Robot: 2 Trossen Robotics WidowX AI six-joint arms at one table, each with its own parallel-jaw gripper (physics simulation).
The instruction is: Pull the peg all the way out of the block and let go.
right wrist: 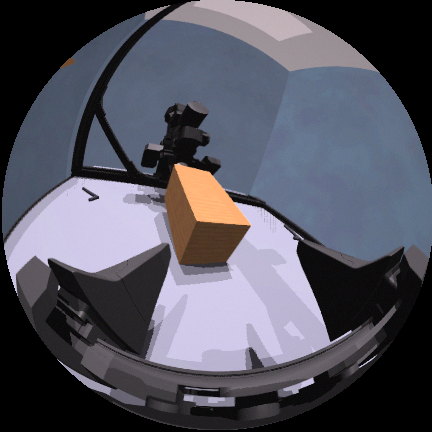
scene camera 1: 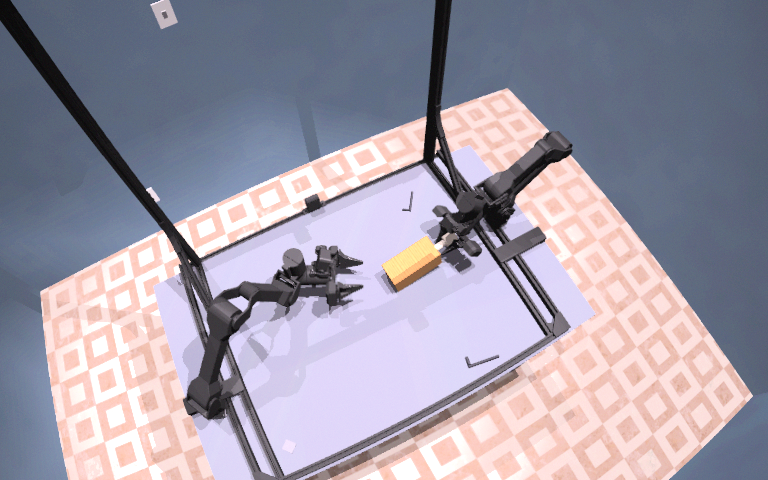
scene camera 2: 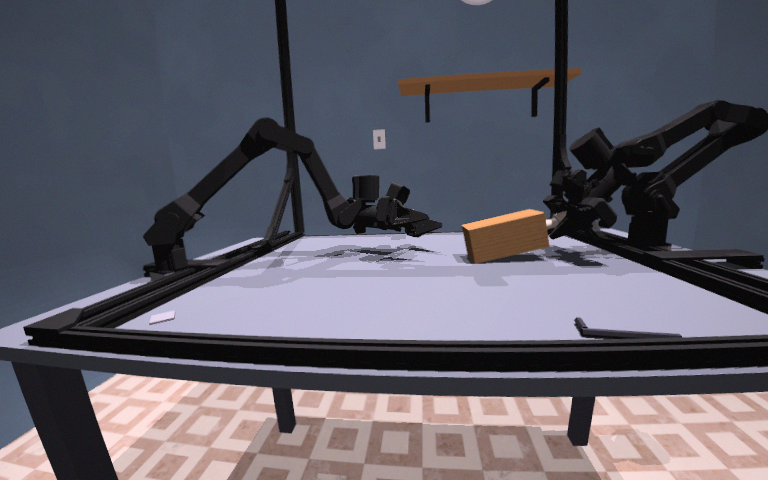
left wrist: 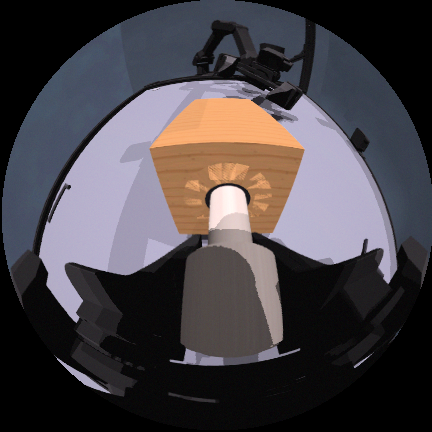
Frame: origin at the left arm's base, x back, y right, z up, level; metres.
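Seen in the pictures: left gripper, fingertip midpoint: (scene camera 1: 438, 250) (scene camera 2: 546, 236) (left wrist: 225, 239); right gripper, fingertip midpoint: (right wrist: 236, 248) (scene camera 1: 363, 274) (scene camera 2: 435, 221) (left wrist: 241, 82); left arm's base, origin of the base link: (right wrist: 162, 176) (scene camera 1: 495, 218) (scene camera 2: 646, 243); right arm's base, origin of the base link: (scene camera 1: 213, 406) (scene camera 2: 172, 268) (left wrist: 202, 73).
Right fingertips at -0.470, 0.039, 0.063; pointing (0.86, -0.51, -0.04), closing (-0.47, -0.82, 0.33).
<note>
Offsets run from my right fingertips to a thing's top centre, as dx, dy, dz. "spot": to the spot under its first point. Level surfaces: height alone.
The orange wooden block {+0.142, -0.037, +0.018} (scene camera 1: 412, 263) (scene camera 2: 505, 236) (left wrist: 225, 125) (right wrist: 212, 210) is tilted, its end nearer the left arm raised above the table. The pale peg {+0.230, -0.039, +0.018} (scene camera 1: 445, 243) (scene camera 2: 550, 223) (left wrist: 229, 210) sits in the hole in that end, its wide grey handle outside. My left gripper (scene camera 1: 450, 240) (scene camera 2: 556, 223) (left wrist: 225, 239) is shut on the peg's handle. My right gripper (scene camera 1: 362, 274) (scene camera 2: 433, 227) (right wrist: 236, 248) is open and empty, apart from the block and off its far end, fingers pointing toward it. The peg's inner part is hidden in the block.
The table {dz -0.082} (scene camera 1: 368, 373) (scene camera 2: 362, 305) has a black metal frame {spot: -0.101, -0.397, -0.062} (scene camera 1: 407, 409) (scene camera 2: 396, 350) around it. One L-shaped dark rod {+0.158, -0.373, -0.074} (scene camera 1: 482, 361) (scene camera 2: 628, 332) lies near the front edge, another L-shaped rod {+0.275, +0.178, -0.076} (scene camera 1: 410, 202) at the back. A small white tile {-0.428, -0.297, -0.079} (scene camera 1: 288, 446) (scene camera 2: 162, 317) lies at the front left.
</note>
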